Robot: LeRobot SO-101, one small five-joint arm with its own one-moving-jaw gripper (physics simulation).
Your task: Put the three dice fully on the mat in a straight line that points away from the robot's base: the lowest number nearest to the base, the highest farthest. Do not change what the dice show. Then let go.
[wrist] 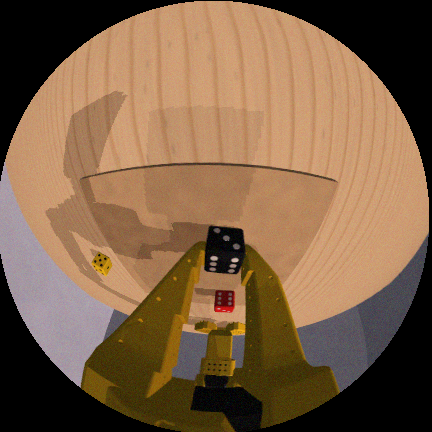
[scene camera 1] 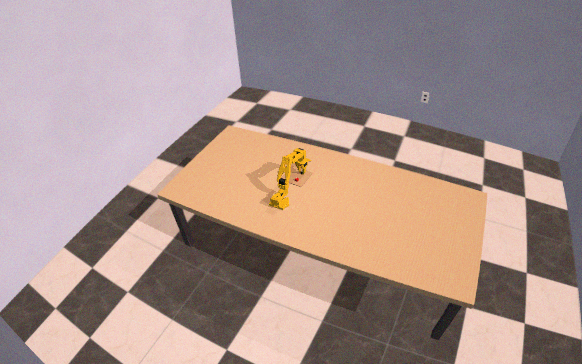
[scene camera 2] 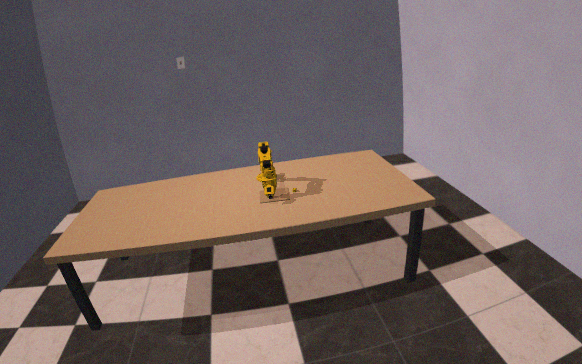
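Seen in the pictures: hand, tool point: (wrist: pixel 206 250) (scene camera 1: pixel 300 172) (scene camera 2: pixel 272 196); arm's base, link origin: (wrist: pixel 220 323) (scene camera 1: pixel 281 200).
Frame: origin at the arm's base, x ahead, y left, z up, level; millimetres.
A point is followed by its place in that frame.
My gripper (scene camera 1: pixel 302 172) (scene camera 2: pixel 270 196) @[z 10, x 245, y -1 mm] (wrist: pixel 224 260) @[z 10, x 245, y -1 mm] is shut on the black die (wrist: pixel 224 250) @[z 19, x 257, y -10 mm], over the brown mat (scene camera 1: pixel 303 182) @[z 4, x 179, y -50 mm] (scene camera 2: pixel 281 196) @[z 4, x 249, y 42 mm] (wrist: pixel 280 200) @[z 4, x 270, y -34 mm]. In the wrist view the die's upper face shows three pips and its lower face six. Its exact height above the mat is hard to tell. The red die (scene camera 1: pixel 297 179) @[z 16, x 177, y -13 mm] (wrist: pixel 224 300) @[z 14, x 187, y -9 mm] is on the mat's base side, nearer to the base than the black die; its large visible face shows six pips, and a narrow face shows below. The yellow die (scene camera 2: pixel 295 190) @[z 9, x 217, y 116 mm] (wrist: pixel 101 263) @[z 11, x 213, y 106 mm] lies on the table beside the mat, with a five-pip face visible.
The wooden table (scene camera 1: pixel 390 215) @[z 0, x 128, y -584 mm] (scene camera 2: pixel 150 215) @[z 0, x 238, y -615 mm] (wrist: pixel 210 65) extends around the mat. The yellow arm's base (scene camera 1: pixel 279 201) @[z 52, x -54, y -21 mm] (wrist: pixel 218 367) @[z 89, x 51, y -4 mm] stands on it. Shadows of the arm fall across the table and mat on the yellow die's side.
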